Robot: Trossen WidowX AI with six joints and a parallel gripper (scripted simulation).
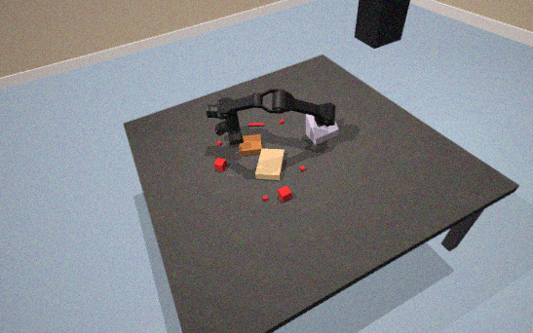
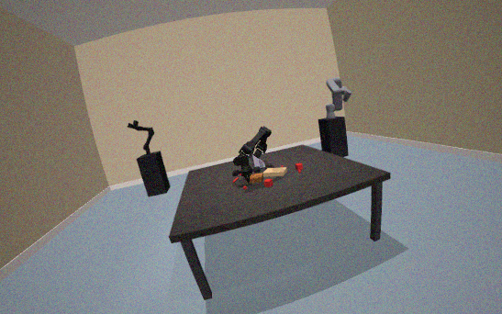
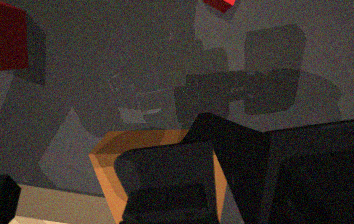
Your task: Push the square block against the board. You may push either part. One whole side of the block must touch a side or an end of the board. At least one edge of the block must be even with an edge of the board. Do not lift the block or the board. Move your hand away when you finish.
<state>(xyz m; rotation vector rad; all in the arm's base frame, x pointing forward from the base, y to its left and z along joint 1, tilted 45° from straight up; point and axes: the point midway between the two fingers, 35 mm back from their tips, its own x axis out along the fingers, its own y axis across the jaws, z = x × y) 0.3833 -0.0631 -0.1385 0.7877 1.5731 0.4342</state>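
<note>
The orange square block is 6 cm to the left of my gripper tip, 5 cm behind it and 1 cm above it. Round my gripper tip: tan board (22 cm to the left, 8 cm behind, 1 cm above).
</note>
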